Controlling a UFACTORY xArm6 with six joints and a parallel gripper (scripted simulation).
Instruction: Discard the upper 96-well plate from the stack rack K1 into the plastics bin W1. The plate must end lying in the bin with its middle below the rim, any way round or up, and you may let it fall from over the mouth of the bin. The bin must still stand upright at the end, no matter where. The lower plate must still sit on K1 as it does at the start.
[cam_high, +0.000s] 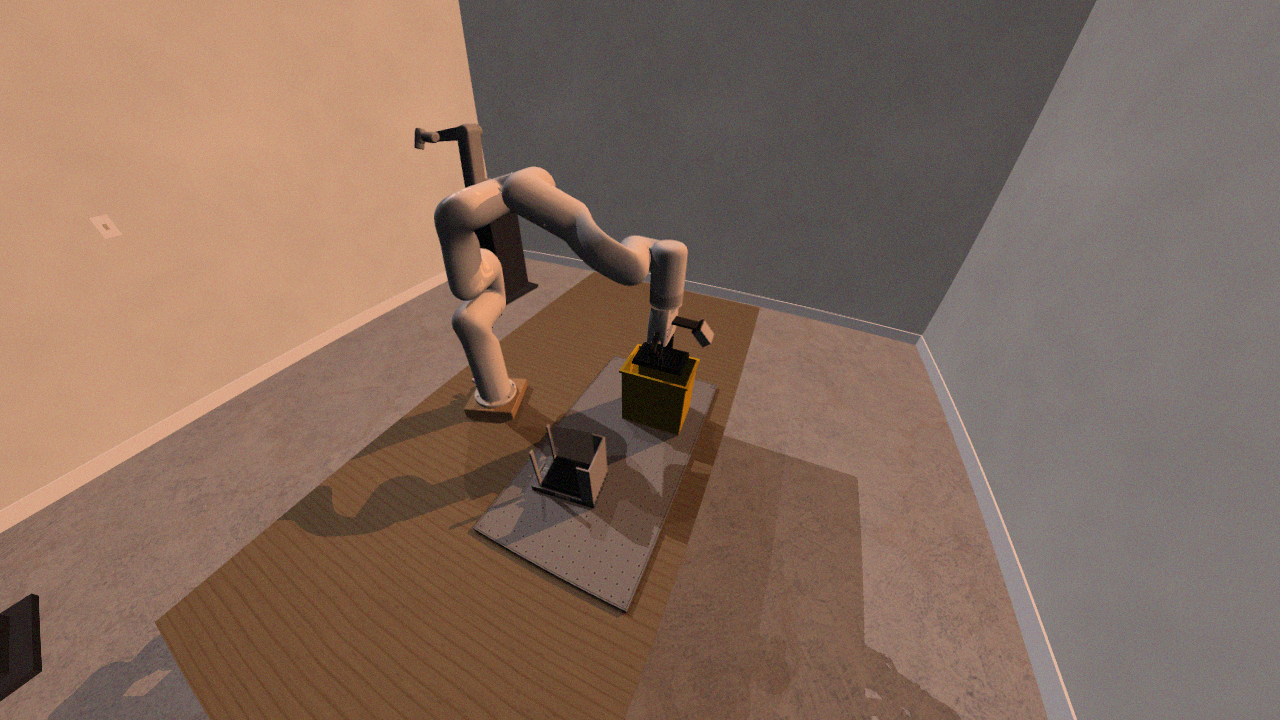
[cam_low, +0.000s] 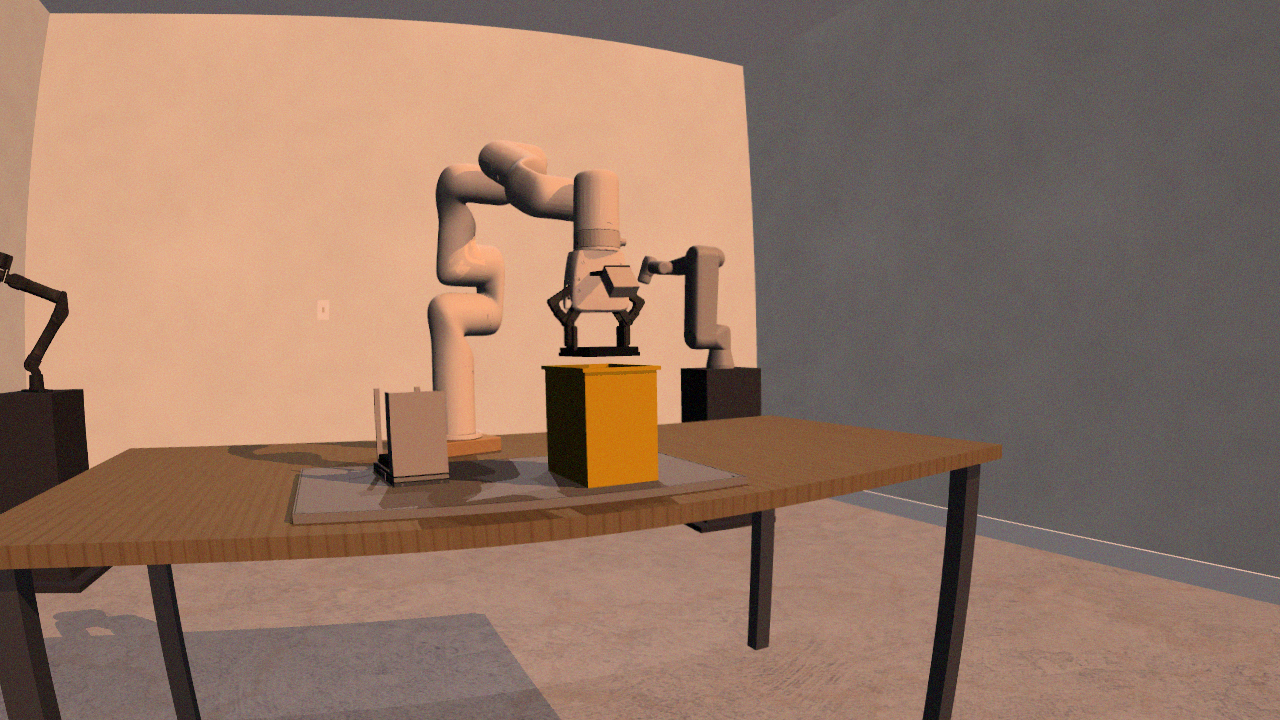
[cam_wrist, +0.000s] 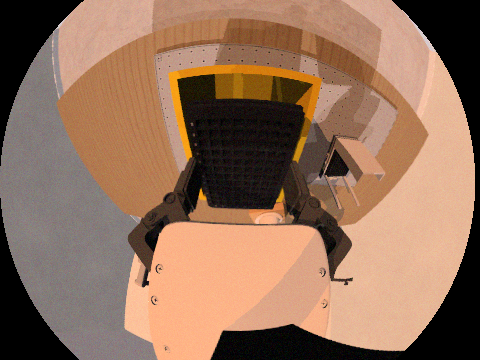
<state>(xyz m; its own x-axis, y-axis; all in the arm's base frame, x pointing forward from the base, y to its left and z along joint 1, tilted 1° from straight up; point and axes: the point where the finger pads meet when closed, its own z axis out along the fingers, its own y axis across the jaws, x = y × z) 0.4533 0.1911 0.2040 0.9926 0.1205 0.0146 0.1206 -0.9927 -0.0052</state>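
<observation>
Now: hand 13 cm above the yellow plastics bin W1.
</observation>
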